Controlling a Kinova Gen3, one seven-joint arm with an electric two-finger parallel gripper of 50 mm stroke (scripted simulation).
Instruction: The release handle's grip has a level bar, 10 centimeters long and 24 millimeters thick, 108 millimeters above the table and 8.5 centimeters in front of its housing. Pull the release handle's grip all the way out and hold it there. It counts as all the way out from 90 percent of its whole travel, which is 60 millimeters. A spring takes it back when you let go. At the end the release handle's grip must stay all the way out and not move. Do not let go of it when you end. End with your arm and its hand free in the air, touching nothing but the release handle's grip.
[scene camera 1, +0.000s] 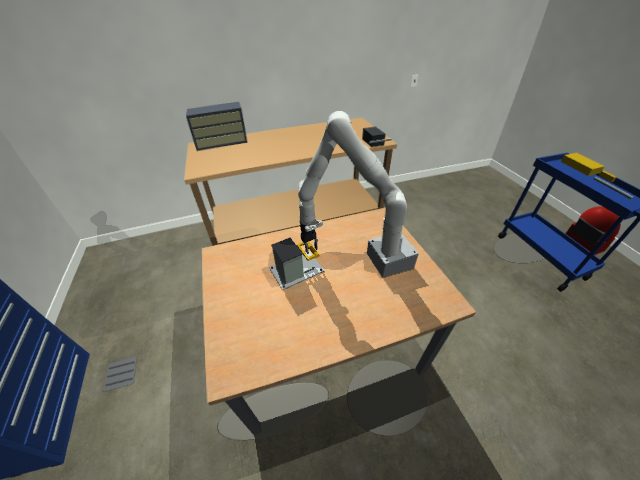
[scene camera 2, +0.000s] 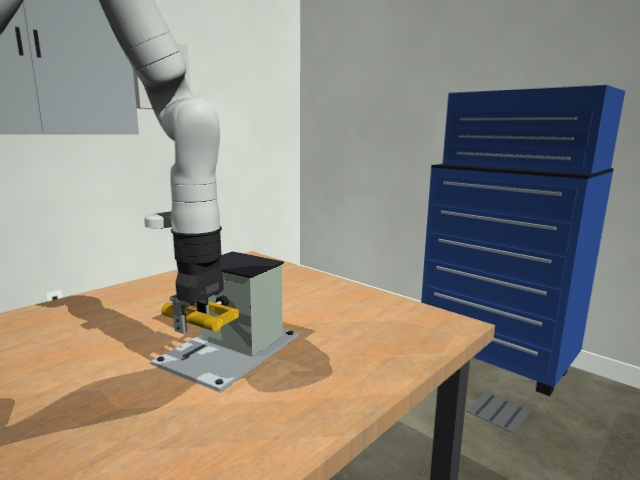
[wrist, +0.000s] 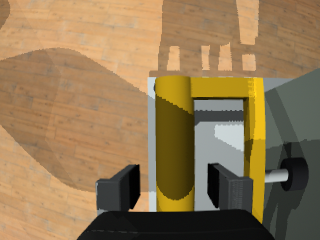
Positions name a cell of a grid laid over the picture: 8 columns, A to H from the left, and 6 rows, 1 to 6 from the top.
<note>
In view: my gripper (scene camera 2: C5) and a grey base plate (wrist: F4).
My gripper is seen too in the wrist view (wrist: E5).
</note>
